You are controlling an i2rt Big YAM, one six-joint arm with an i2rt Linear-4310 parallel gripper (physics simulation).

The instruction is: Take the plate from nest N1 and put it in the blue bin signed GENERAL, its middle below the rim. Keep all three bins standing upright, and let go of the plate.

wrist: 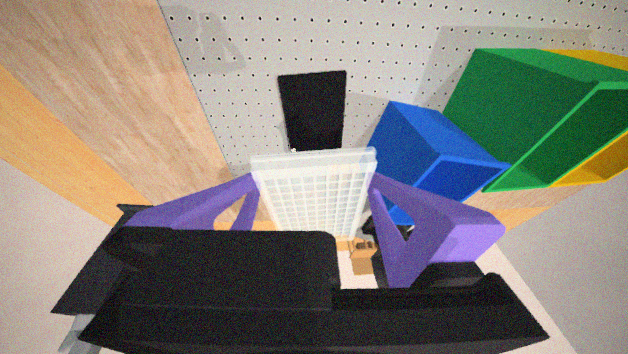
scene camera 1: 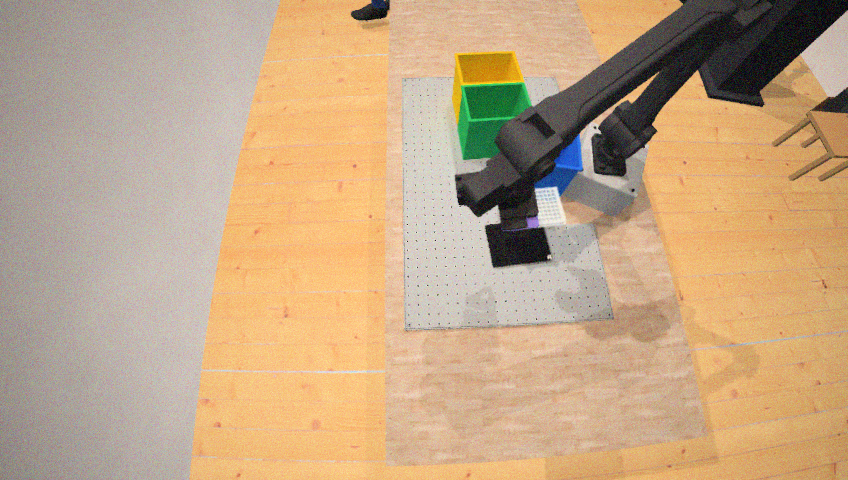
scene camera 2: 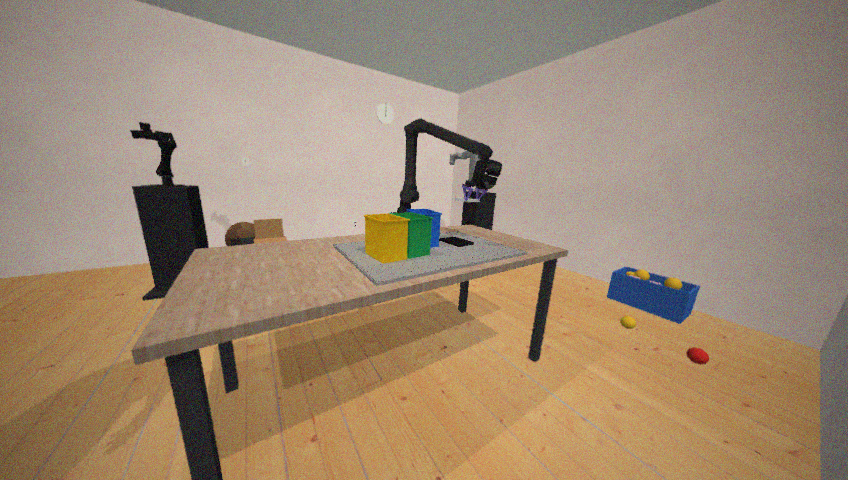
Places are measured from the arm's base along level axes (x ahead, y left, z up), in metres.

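Pixels of known places: gripper, fingertip midpoint: (wrist: 313, 177) (scene camera 1: 513, 210) (scene camera 2: 471, 201); arm's base at its link origin: (scene camera 1: 607, 156).
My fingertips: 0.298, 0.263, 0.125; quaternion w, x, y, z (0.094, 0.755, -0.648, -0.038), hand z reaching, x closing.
Observation:
For each thing: its top centre in the pictures, then the offset to it from my fingertips, as dx, dy, dz. Level surfaces: height alone.
- white gridded plate at its top centre: (wrist: 316, 216) (scene camera 1: 533, 206) -0.040, -0.009, +0.010
- black nest at its top centre: (wrist: 314, 119) (scene camera 1: 518, 241) (scene camera 2: 456, 239) -0.070, -0.028, -0.229
- blue bin at its top centre: (wrist: 434, 199) (scene camera 1: 546, 144) (scene camera 2: 423, 211) -0.103, -0.232, -0.064
- green bin at its top centre: (wrist: 567, 149) (scene camera 1: 497, 100) (scene camera 2: 410, 215) +0.022, -0.360, -0.064
- yellow bin at its top centre: (scene camera 1: 488, 67) (scene camera 2: 386, 217) +0.046, -0.488, -0.064
- grey pegboard at its surface level: dz -0.244
- wooden table at its surface level: dz -0.257
The white gridded plate (scene camera 1: 551, 206) (wrist: 315, 197) is held level between the purple fingers of my gripper (scene camera 2: 474, 192) (wrist: 313, 177), which is shut on its two sides. The plate hangs well above the pegboard. The black nest (scene camera 1: 520, 248) (scene camera 2: 457, 241) (wrist: 315, 110) lies empty on the pegboard below; its label cannot be read. The blue bin (scene camera 1: 558, 180) (scene camera 2: 435, 228) (wrist: 402, 142) stands upright beside the nest, its rim lower than the plate. The arm hides part of this bin in scene camera 1. The GENERAL sign does not show.
The green bin (scene camera 1: 479, 139) (scene camera 2: 420, 237) (wrist: 515, 105) and yellow bin (scene camera 1: 487, 66) (scene camera 2: 385, 239) (wrist: 592, 162) stand upright, close together beyond the blue bin. All stand on the grey pegboard (scene camera 1: 428, 267) (scene camera 2: 386, 273) on the wooden table (scene camera 1: 535, 386) (scene camera 2: 267, 285). A grey block (scene camera 1: 601, 193) supports the arm's base.

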